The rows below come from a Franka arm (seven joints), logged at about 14 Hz.
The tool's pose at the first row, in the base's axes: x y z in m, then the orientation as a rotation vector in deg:
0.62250, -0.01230, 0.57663, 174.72, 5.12, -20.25
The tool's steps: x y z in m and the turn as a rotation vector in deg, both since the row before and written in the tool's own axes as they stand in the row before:
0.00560, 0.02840, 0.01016, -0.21, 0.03, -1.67
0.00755, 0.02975, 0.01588, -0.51, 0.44, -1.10
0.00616, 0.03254, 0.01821, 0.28, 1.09, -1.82
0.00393, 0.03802, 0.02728, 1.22, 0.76, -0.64
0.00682, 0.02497, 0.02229, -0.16, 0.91, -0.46
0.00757, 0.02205, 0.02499, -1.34, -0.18, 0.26
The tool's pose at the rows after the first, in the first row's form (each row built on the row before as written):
0.62751, -0.04108, 0.56727, 174.61, 7.70, -20.28
0.63407, -0.07132, 0.55189, 174.24, 9.47, -19.60
0.63985, -0.10458, 0.53489, 174.77, 12.29, -18.12
0.64375, -0.14384, 0.50943, 176.13, 13.21, -17.25
0.64994, -0.16883, 0.48698, 176.16, 13.97, -15.84
0.65649, -0.19090, 0.46172, 174.81, 13.65, -15.83

